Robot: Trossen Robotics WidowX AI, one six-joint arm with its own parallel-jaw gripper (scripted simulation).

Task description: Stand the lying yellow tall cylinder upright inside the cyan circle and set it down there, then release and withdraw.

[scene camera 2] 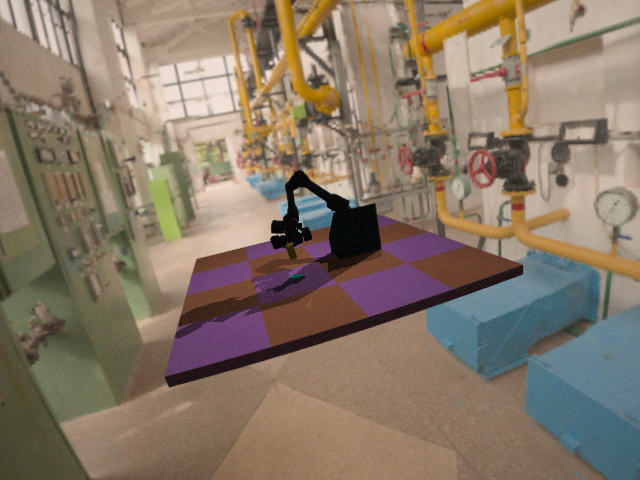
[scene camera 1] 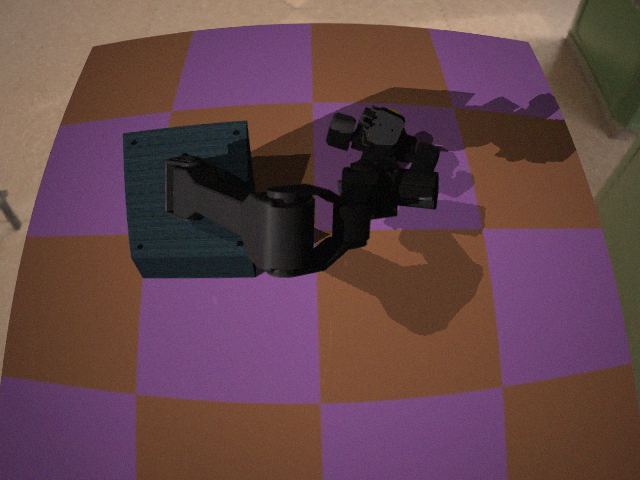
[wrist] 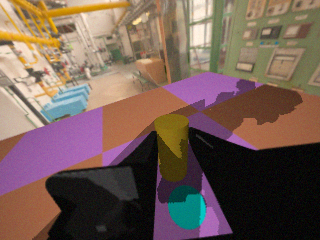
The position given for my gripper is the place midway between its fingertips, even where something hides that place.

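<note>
My gripper (scene camera 1: 391, 120), visible also in scene camera 2 (scene camera 2: 289, 247) and in the wrist view (wrist: 172, 133), is carrying a yellow tall cylinder (wrist: 172, 130). A cyan circle (wrist: 186, 205) is visible to me too.
</note>
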